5 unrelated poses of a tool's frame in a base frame.
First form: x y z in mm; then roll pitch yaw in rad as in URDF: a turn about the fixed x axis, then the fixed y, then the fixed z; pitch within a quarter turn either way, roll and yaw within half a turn.
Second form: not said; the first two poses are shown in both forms.
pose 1, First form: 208.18 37.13 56.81 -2.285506 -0.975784 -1.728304
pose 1, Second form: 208.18 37.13 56.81 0.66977 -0.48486 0.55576 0.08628
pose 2, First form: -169.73 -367.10 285.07 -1.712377 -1.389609 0.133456
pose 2, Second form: -169.73 -367.10 285.07 -0.55098 -0.45732 -0.44896 0.53453
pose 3, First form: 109.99 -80.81 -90.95 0.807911 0.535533 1.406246
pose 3, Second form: 109.99 -80.81 -90.95 0.13184 0.43068 0.49404 0.74368
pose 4, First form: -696.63 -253.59 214.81 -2.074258 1.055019 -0.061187
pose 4, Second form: -696.63 -253.59 214.81 -0.73573 0.27870 0.41974 0.45260
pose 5, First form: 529.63 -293.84 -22.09 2.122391 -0.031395 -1.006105
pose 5, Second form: 529.63 -293.84 -22.09 0.76101 -0.42750 -0.22315 0.43395
